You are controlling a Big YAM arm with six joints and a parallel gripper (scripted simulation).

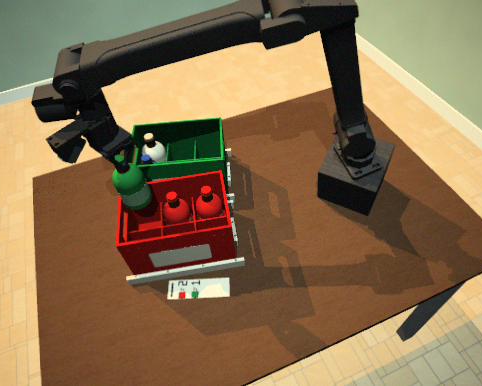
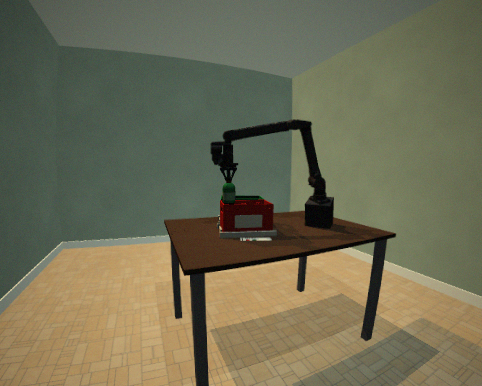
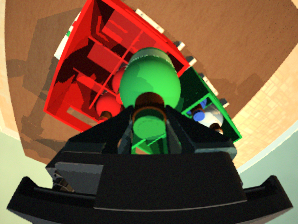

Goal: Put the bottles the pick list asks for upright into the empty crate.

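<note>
Right now the green bottle is 6 cm below my hand. Also, from my hand: blue-capped bottle: 5 cm behind, 15 cm to the right, 22 cm below; red crate: 9 cm behind, 6 cm to the left, 22 cm below; red bottle: 18 cm behind, 3 cm to the left, 22 cm below.
</note>
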